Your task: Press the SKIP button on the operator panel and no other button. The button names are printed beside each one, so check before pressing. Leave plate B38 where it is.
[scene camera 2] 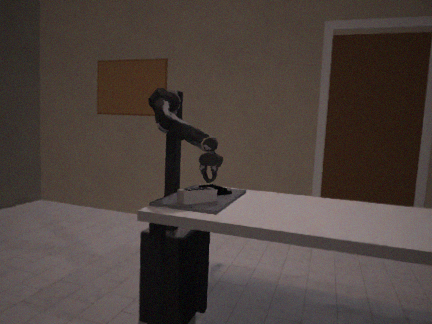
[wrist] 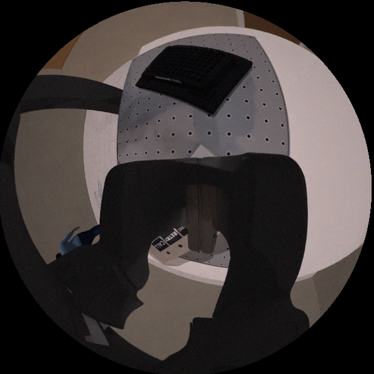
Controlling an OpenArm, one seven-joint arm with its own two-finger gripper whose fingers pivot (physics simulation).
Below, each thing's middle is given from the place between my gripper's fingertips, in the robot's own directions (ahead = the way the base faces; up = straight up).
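The operator panel (wrist: 173, 243) is where I begin: my gripper is 4 cm past it, and also 5 cm to the left of the panel and 5 cm above it. As for the black plate (wrist: 199, 68), I find it 4 cm behind my hand, 18 cm to the left of it and 6 cm below it.
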